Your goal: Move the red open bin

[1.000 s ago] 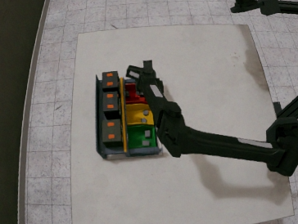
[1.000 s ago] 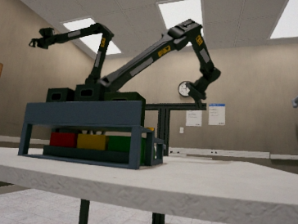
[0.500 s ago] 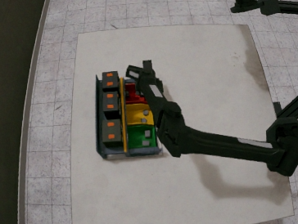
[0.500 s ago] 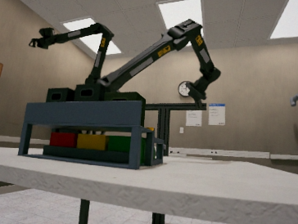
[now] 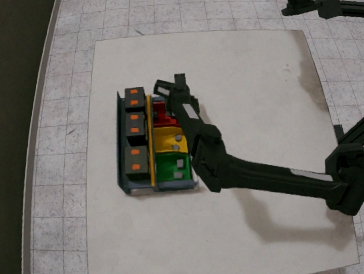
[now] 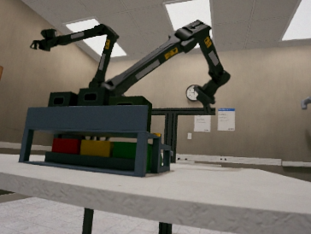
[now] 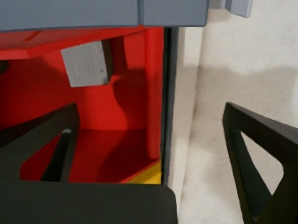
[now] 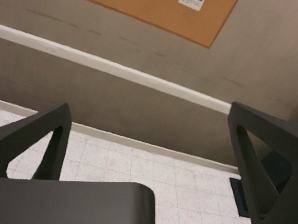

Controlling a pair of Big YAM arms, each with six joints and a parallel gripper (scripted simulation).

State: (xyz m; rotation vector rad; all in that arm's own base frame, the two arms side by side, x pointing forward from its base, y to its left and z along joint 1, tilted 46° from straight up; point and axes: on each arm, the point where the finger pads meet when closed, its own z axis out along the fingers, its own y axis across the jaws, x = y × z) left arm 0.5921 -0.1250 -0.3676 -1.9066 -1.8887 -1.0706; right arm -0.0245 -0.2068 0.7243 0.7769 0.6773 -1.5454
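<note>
My left gripper is now 80 mm short of the red bin and 10 mm above it. From my left hand the other things lie so: green bin: 70 mm ahead, 230 mm to the left, 10 mm below; yellow bin: 80 mm ahead, 110 mm to the left, 10 mm below.
</note>
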